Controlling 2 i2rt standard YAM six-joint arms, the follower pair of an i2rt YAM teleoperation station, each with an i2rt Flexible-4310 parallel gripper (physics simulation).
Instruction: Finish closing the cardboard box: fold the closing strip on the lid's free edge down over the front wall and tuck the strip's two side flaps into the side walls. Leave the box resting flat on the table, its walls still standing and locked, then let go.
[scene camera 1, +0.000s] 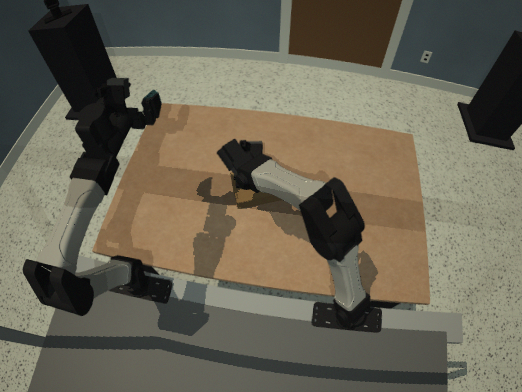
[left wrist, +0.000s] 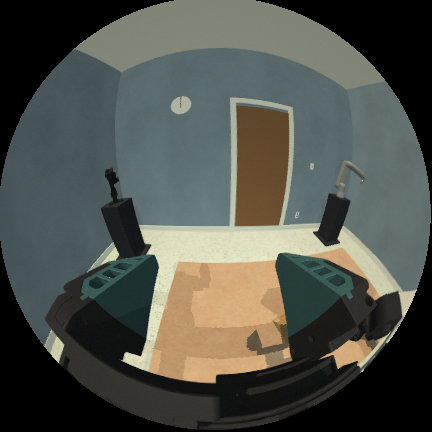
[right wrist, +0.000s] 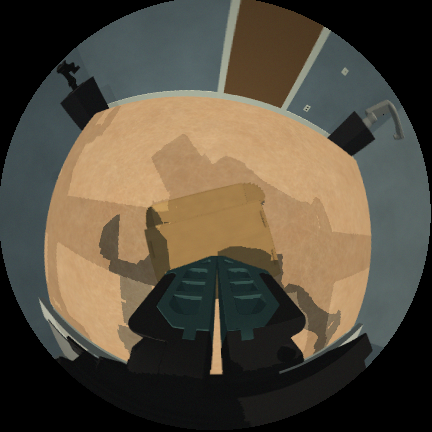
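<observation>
The cardboard box (scene camera 1: 248, 198) (left wrist: 281, 321) (right wrist: 215, 232) rests on the table, partly hidden by my right arm in the scene view. In the right wrist view its lid lies over the walls. The closing strip (right wrist: 205, 201) extends outward beyond the lid's far crease, not down over the wall. Its rounded side flaps show at its right end (right wrist: 255, 193) and, in shadow, at its left end (right wrist: 153, 217). My right gripper (right wrist: 216, 260) is shut and empty, above the box's near part; in the scene view its fingertips are hidden. My left gripper (scene camera 1: 136, 99) (left wrist: 216, 262) is wide open and empty, high beyond the table's left edge.
The brown table (scene camera 1: 380, 170) (left wrist: 225, 305) (right wrist: 310, 175) carries arm shadows around the box. My right forearm (scene camera 1: 287, 182) crosses above the box from the right. Dark pedestals (scene camera 1: 70, 55) (scene camera 1: 497, 95) stand on the floor beyond the table.
</observation>
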